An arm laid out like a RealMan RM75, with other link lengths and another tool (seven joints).
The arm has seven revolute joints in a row. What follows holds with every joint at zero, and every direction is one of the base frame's. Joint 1 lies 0.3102 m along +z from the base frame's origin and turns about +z. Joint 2 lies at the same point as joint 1 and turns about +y. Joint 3 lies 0.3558 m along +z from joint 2 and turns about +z. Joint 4 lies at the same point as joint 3 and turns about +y. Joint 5 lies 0.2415 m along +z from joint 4 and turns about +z. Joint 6 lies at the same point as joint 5 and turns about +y. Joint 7 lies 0.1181 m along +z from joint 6 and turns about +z. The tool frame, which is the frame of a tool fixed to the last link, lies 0.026 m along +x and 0.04 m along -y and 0.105 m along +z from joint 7; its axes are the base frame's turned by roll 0, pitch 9.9 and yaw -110.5 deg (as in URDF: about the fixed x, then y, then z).
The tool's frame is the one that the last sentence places.
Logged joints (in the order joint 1, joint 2, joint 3, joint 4, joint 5, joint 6, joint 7), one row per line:
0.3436, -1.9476, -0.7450, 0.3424, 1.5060, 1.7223, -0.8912
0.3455, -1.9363, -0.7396, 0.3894, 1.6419, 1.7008, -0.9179
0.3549, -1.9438, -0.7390, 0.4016, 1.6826, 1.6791, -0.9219
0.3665, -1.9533, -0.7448, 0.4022, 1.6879, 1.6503, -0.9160
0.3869, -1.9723, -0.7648, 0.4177, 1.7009, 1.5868, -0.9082
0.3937, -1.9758, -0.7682, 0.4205, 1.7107, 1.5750, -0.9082
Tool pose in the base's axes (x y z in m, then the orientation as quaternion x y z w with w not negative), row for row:
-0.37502, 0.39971, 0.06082, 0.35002, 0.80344, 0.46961, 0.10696
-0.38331, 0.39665, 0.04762, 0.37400, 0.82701, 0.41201, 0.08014
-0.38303, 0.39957, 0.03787, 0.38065, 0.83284, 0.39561, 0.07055
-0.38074, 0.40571, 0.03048, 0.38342, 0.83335, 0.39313, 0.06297
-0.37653, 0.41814, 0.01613, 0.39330, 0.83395, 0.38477, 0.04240
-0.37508, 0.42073, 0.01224, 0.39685, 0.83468, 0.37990, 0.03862
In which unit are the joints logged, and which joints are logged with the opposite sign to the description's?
The joints are logged in radians. Opposite sign: joint 1, joint 3.
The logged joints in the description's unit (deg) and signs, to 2 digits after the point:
-19.69, -111.59, 42.69, 19.62, 86.29, 98.68, -51.06
-19.80, -110.94, 42.38, 22.31, 94.07, 97.45, -52.59
-20.33, -111.37, 42.34, 23.01, 96.41, 96.21, -52.82
-21.00, -111.92, 42.67, 23.04, 96.71, 94.56, -52.48
-22.17, -113.00, 43.82, 23.93, 97.45, 90.92, -52.04
-22.56, -113.21, 44.01, 24.09, 98.02, 90.24, -52.04

